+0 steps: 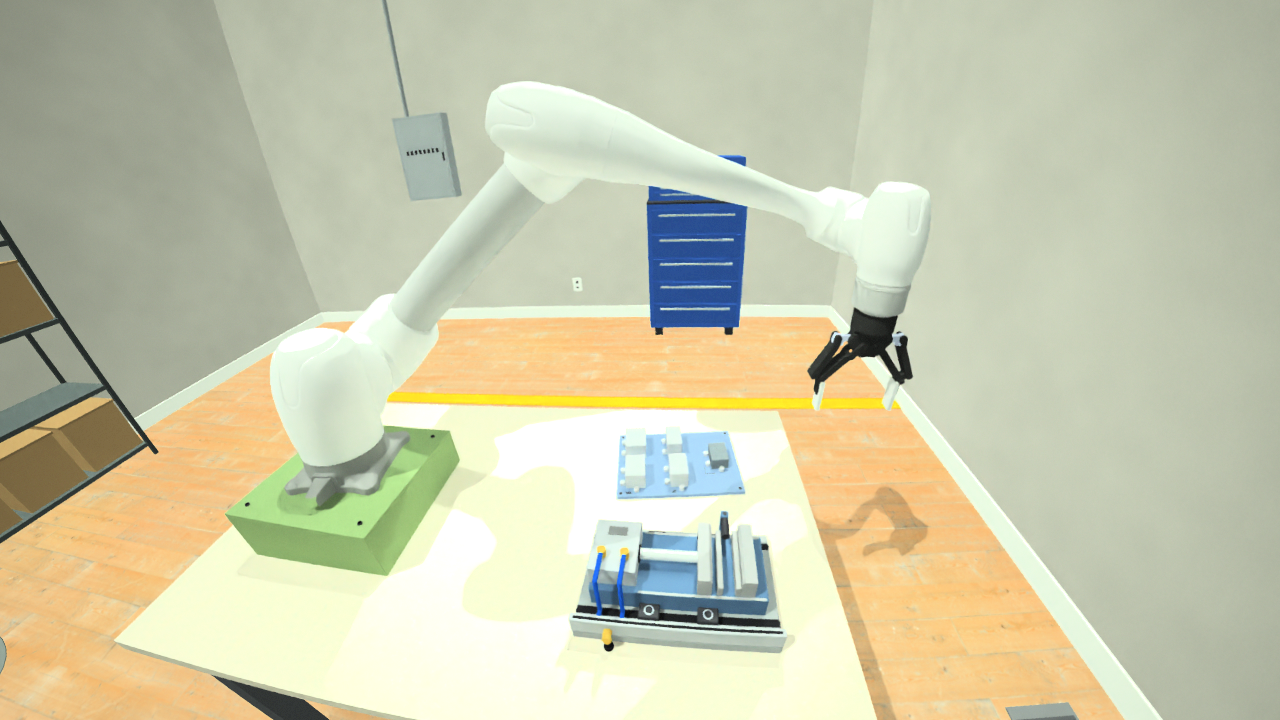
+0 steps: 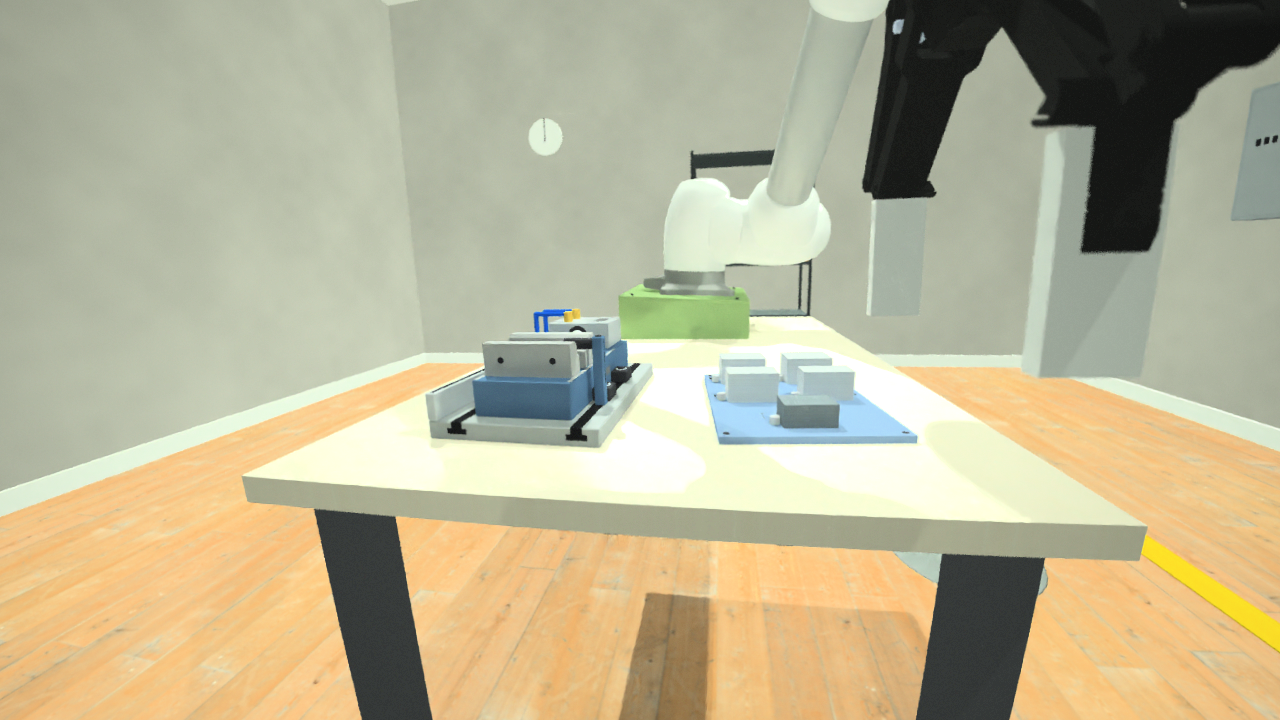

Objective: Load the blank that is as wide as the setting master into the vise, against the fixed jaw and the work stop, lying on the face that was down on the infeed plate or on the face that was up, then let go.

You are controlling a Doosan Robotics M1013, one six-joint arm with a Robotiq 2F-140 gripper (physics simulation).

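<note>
Four light grey blanks and one dark grey block, apparently the setting master, sit on the blue infeed plate. Which blank matches its width I cannot tell. The vise stands beside the plate, with no blank visible between its jaws. Its outer jaw, apparently the fixed one, is light grey; the upright stop is dark blue. My gripper is open and empty, raised beyond the plate's dark-block end.
The vise's base has a raised rail, and blue hoses loop at its cylinder end. The green robot base block stands at the far end of the table. A blue drawer cabinet stands by the wall.
</note>
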